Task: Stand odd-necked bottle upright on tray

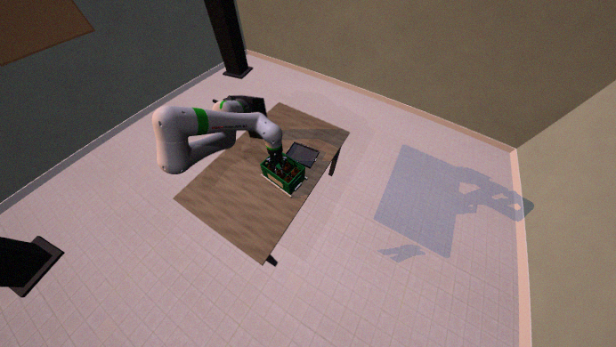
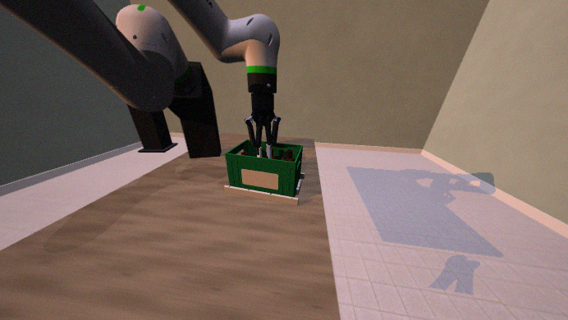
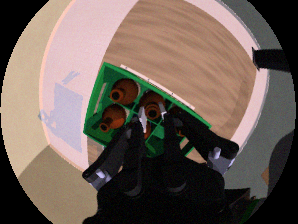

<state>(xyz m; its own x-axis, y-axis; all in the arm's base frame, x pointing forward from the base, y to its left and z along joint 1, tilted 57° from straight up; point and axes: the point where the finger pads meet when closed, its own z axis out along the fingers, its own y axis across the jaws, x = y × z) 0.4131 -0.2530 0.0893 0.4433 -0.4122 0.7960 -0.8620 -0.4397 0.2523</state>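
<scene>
My hand is 9 cm above the brown bottle. The rest, counted from my hand: dark tray (6 cm ahead, 31 cm to the left, 16 cm below); green crate (1 cm ahead, 4 cm to the left, 9 cm below).
</scene>
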